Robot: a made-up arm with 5 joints. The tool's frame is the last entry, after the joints.
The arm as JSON. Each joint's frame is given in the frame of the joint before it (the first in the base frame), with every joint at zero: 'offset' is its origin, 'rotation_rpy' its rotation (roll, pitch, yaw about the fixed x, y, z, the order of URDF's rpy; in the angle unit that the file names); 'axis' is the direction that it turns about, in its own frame. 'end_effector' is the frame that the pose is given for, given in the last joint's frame.
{
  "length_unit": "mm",
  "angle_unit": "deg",
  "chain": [
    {
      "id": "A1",
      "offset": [
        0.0,
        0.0,
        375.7
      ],
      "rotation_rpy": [
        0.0,
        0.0,
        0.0
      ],
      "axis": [
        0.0,
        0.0,
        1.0
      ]
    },
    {
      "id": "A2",
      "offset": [
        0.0,
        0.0,
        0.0
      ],
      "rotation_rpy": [
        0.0,
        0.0,
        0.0
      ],
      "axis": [
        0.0,
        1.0,
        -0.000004
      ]
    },
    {
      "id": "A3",
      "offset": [
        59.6,
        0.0,
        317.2
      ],
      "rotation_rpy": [
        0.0,
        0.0,
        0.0
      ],
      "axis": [
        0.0,
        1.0,
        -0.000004
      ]
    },
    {
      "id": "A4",
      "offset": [
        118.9,
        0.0,
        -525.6
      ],
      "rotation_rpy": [
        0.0,
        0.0,
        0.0
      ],
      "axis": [
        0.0,
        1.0,
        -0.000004
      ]
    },
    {
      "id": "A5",
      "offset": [
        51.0,
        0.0,
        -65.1
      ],
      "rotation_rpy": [
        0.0,
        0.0,
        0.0
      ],
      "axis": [
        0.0,
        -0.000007,
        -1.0
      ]
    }
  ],
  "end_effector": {
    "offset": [
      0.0,
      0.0,
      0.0
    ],
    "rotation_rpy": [
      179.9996,
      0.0,
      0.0
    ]
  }
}
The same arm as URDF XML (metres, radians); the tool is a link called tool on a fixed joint. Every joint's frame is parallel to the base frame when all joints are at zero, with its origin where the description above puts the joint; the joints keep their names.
<robot name="arm">
  <joint name="tool_fixed" type="fixed">
    <parent link="link5"/>
    <child link="tool"/>
    <origin xyz="0 0 0" rpy="3.1416 0 0"/>
  </joint>
  <joint name="A5" type="continuous">
    <parent link="link4"/>
    <child link="link5"/>
    <origin xyz="0.051 0 -0.0651"/>
    <axis xyz="0 0 -1"/>
  </joint>
  <joint name="A4" type="continuous">
    <parent link="link3"/>
    <child link="link4"/>
    <origin xyz="0.1189 0 -0.5256"/>
    <axis xyz="0 1 0"/>
  </joint>
  <joint name="A3" type="continuous">
    <parent link="link2"/>
    <child link="link3"/>
    <origin xyz="0.0596 0 0.3172"/>
    <axis xyz="0 1 0"/>
  </joint>
  <joint name="A2" type="continuous">
    <parent link="link1"/>
    <child link="link2"/>
    <origin xyz="0 0 0"/>
    <axis xyz="0 1 0"/>
  </joint>
  <joint name="A1" type="continuous">
    <parent link="base"/>
    <child link="link1"/>
    <origin xyz="0 0 0.3757"/>
    <axis xyz="0 0 1"/>
  </joint>
  <link name="base"/>
  <link name="link1"/>
  <link name="link2"/>
  <link name="link3"/>
  <link name="link4"/>
  <link name="link5"/>
  <link name="tool"/>
</robot>

